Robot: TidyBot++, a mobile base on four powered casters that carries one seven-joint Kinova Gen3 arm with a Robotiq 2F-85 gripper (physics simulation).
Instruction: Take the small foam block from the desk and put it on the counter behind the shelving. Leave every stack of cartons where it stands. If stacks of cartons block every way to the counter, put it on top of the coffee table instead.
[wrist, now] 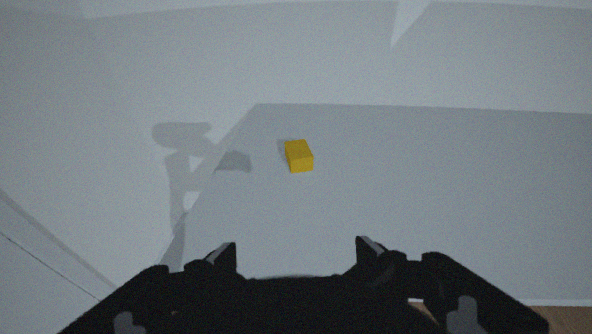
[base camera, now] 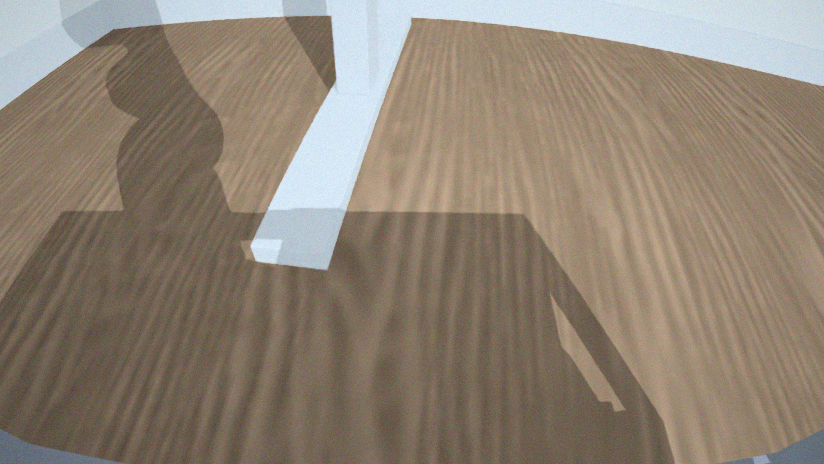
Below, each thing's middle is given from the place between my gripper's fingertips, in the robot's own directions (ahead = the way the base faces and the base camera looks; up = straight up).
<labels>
Now: the yellow foam block (wrist: 298, 154) 40 cm ahead of my hand, 20 cm below it and 1 cm to the right of it.
</labels>
